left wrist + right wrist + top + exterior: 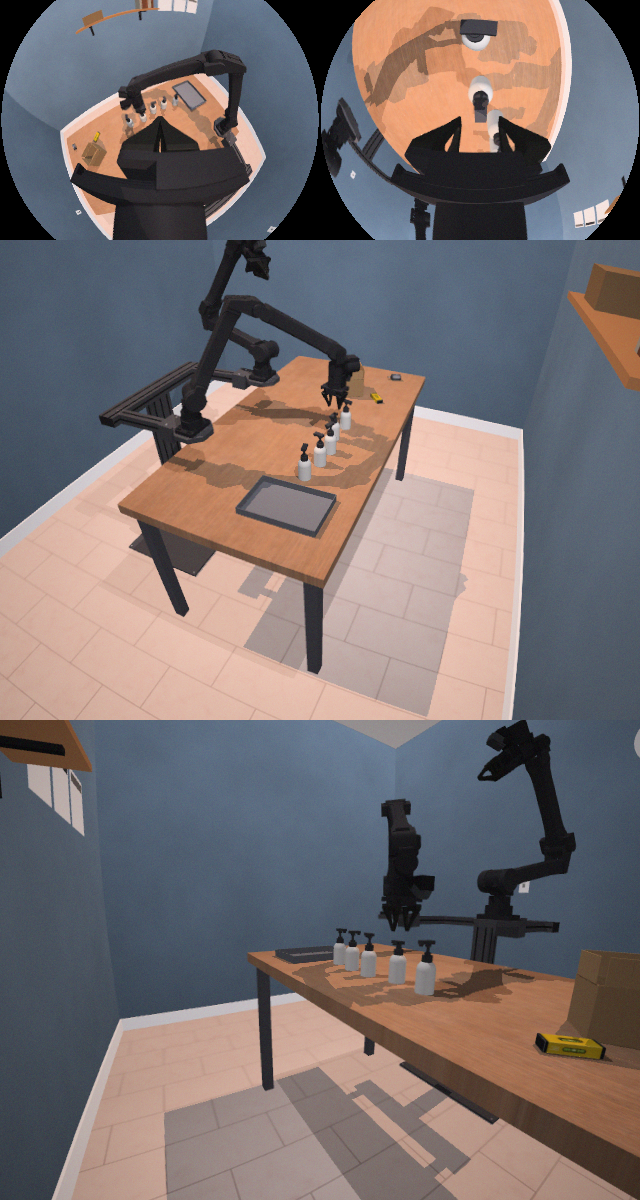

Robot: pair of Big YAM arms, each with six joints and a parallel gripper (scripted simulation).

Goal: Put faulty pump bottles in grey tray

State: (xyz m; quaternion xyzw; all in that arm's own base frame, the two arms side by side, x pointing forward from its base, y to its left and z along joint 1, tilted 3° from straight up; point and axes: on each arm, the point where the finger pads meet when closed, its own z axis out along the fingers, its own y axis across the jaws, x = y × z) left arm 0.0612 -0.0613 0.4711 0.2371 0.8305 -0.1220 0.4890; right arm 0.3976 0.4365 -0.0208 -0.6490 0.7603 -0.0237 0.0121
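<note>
My right gripper is now 20 mm short of the grey tray, 490 mm to the left of it and 150 mm above it. Round my right hand: dark object 70 mm ahead, 750 mm to the left, 150 mm below; then yellow spirit level 60 mm ahead, 450 mm to the left, 150 mm below.
</note>
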